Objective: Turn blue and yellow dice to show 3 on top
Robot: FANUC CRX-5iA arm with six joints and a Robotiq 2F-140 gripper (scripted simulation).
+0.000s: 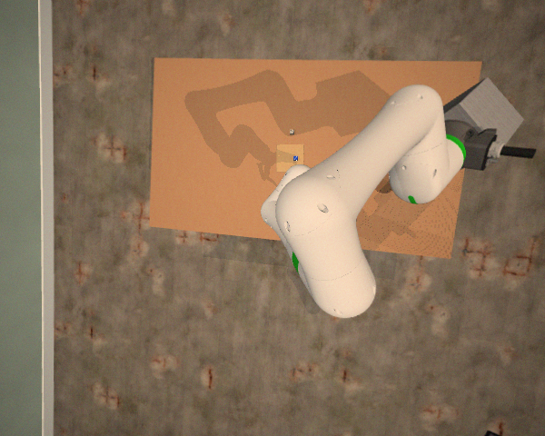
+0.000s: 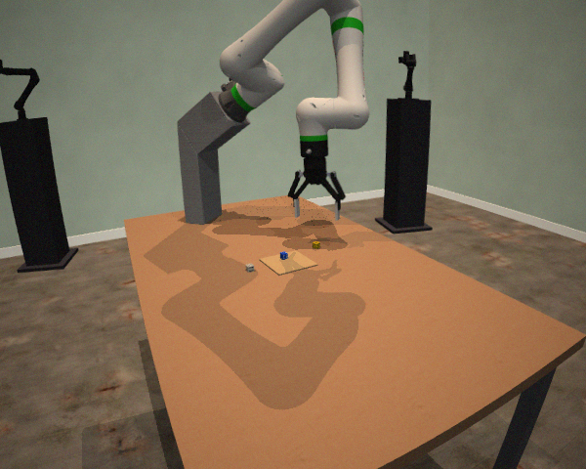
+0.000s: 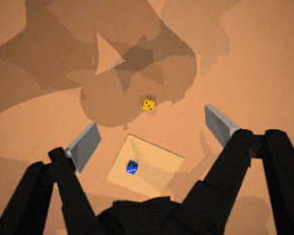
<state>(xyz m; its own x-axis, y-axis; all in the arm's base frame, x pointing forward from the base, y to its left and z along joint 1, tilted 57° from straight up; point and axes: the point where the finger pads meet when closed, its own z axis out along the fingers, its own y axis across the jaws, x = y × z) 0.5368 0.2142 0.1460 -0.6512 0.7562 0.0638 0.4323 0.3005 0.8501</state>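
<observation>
Now: hand 110 mm above the yellow die. From my hand the other things lie so: blue die (80 mm ahead, 130 mm to the right, 100 mm below); white die (140 mm ahead, 250 mm to the right, 110 mm below); tan mat (110 mm ahead, 130 mm to the right, 120 mm below).
</observation>
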